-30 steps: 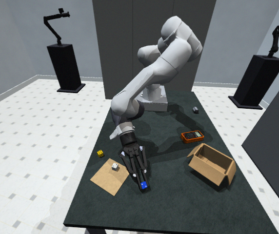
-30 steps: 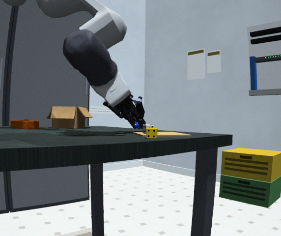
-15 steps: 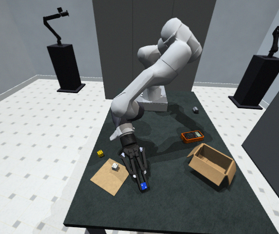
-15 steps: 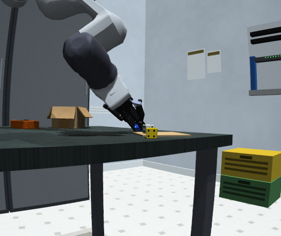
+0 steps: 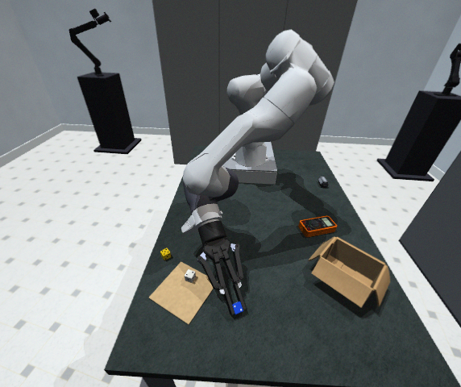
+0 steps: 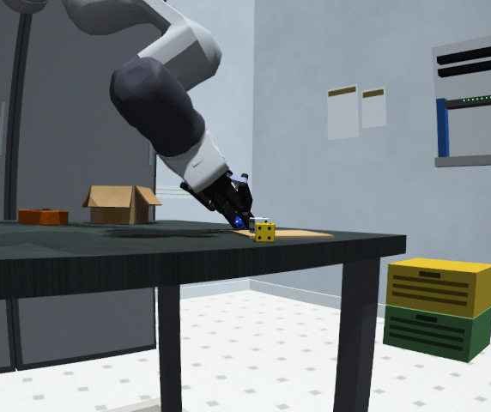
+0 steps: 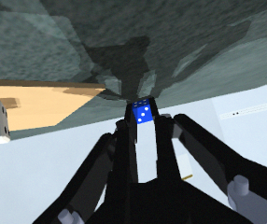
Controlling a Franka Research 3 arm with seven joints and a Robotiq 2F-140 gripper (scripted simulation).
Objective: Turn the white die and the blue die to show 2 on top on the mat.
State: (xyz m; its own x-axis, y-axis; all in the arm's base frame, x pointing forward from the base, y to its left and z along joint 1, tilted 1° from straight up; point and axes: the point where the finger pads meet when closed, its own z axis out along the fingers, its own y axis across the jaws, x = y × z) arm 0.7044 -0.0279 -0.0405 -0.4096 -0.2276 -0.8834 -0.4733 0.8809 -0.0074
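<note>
The blue die lies 2 cm ahead of my hand, 1 cm to the left of it and 1 cm below it. From my hand the other things lie so: tan mat 3 cm behind, 14 cm to the right, 3 cm below; yellow die 14 cm behind, 23 cm to the right, 2 cm below; white die 6 cm behind, 14 cm to the right, 1 cm below.
</note>
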